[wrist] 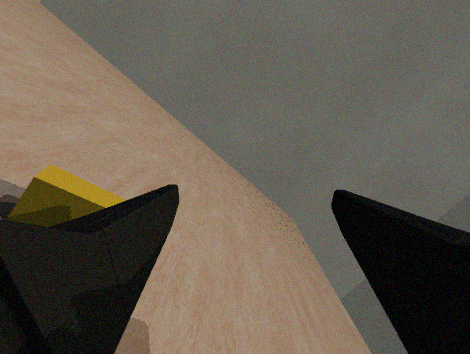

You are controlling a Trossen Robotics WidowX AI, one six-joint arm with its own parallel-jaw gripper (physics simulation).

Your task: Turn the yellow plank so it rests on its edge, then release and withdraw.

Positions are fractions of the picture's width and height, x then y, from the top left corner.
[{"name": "my gripper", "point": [0.54, 0.55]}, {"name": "yellow plank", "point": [0.12, 0.56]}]
